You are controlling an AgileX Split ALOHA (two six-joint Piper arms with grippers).
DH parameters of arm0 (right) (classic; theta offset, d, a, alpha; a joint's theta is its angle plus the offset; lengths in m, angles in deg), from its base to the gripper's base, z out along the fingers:
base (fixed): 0 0 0 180
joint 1: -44.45 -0.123 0 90
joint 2: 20.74 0 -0.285 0
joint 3: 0.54 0 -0.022 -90
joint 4: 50.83 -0.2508 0 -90
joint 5: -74.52 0 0.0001 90
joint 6: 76.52 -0.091 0 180
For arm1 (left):
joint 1: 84.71 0.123 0 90
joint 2: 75.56 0 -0.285 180
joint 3: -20.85 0 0.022 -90
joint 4: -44.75 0.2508 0 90
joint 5: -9.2 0 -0.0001 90
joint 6: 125.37 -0.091 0 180
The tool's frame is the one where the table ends.
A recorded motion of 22 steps. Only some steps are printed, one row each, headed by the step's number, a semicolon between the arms.
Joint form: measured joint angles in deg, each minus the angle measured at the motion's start. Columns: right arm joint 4, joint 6, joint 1, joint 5, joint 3, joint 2; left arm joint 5, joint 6, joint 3, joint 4, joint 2, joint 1.
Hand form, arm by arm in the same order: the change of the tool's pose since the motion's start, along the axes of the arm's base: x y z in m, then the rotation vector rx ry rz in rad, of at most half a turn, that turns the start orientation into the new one. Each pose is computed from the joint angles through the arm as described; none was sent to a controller.
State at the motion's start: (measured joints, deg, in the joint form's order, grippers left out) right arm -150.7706 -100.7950 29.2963 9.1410 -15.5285 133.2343; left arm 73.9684 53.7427 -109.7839 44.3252 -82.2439 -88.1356
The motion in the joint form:
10: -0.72 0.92 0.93 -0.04 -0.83 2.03; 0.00 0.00 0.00 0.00 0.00 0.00
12: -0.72 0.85 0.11 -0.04 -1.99 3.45; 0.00 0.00 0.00 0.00 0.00 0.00
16: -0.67 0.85 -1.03 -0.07 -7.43 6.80; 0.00 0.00 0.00 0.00 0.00 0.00
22: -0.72 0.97 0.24 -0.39 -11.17 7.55; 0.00 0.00 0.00 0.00 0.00 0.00
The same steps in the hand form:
10: 0.0041 -0.0070 -0.0129 0.0006 0.0068 -0.0220; 0.0000 0.0000 0.0000 0.0000 0.0000 0.0000
12: 0.0031 -0.0003 -0.0204 -0.0004 0.0124 -0.0079; 0.0000 0.0000 0.0000 0.0000 0.0000 0.0000
16: 0.0115 0.0121 -0.0281 0.0093 -0.0228 0.0130; 0.0000 0.0000 0.0000 0.0000 0.0000 0.0000
22: 0.0263 0.0050 -0.0195 0.0271 -0.0751 -0.0056; 0.0000 0.0000 0.0000 0.0000 0.0000 0.0000

